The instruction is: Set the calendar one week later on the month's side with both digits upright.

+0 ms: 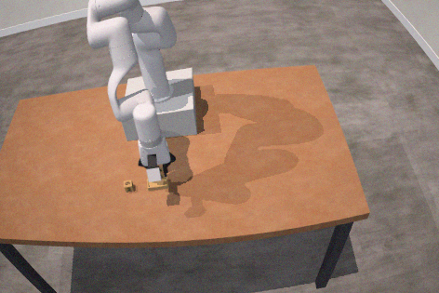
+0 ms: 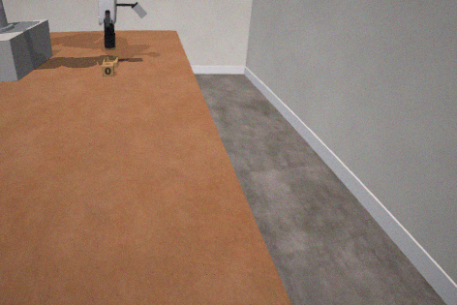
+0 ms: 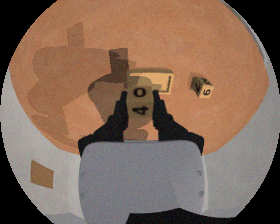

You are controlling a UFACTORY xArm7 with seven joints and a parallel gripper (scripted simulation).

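Right now my hand is 2 cm to the left of the wooden tray and 7 cm above it.
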